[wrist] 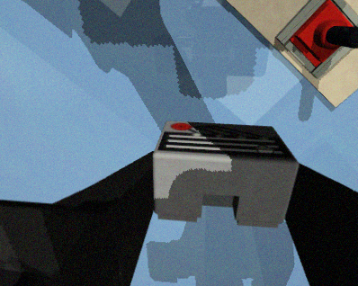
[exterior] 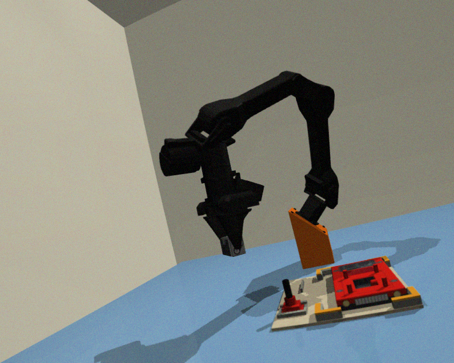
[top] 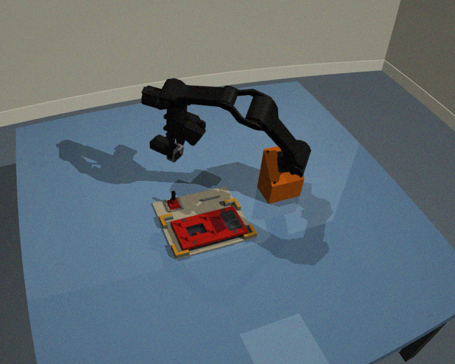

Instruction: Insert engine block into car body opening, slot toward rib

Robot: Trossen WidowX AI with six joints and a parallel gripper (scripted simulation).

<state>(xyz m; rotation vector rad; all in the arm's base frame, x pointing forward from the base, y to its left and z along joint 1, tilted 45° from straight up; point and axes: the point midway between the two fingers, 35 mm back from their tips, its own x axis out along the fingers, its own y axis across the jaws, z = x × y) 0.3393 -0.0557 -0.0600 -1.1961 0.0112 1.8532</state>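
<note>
Right now the grey engine block is 1 cm above my gripper tip. Also, from my gripper tip: grey base plate: 18 cm to the left, 12 cm below, 5 cm behind.
</note>
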